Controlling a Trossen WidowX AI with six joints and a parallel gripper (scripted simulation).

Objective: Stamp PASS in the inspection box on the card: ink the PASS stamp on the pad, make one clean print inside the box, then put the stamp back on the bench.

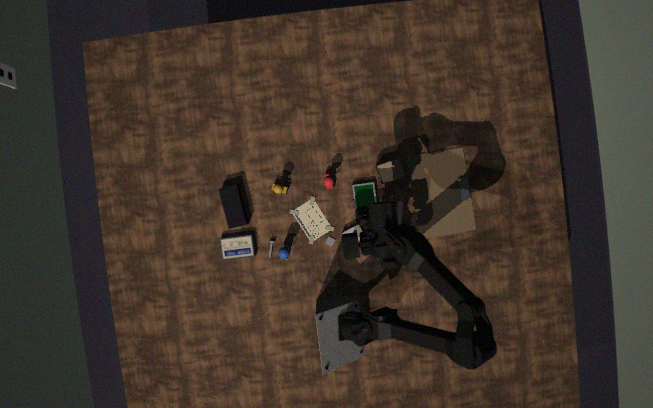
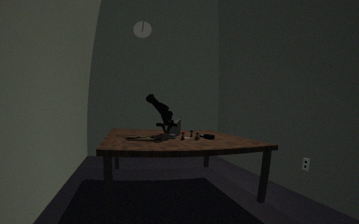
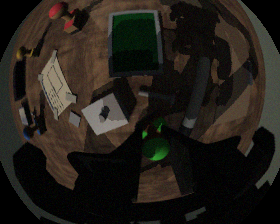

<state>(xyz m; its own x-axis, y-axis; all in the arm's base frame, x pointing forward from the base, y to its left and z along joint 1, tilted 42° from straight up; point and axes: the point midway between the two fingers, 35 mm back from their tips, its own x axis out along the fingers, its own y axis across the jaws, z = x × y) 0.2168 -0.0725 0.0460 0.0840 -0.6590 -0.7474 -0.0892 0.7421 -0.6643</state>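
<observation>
The green ink pad is 11 cm ahead of my gripper tip, 3 cm to the left of it and 2 cm below it. From my gripper tip the other things lie so: white card 17 cm to the left, 5 cm ahead, 3 cm below; green-knobbed stamp right at my gripper tip; white marker 6 cm to the right, 1 cm below, 1 cm ahead.
</observation>
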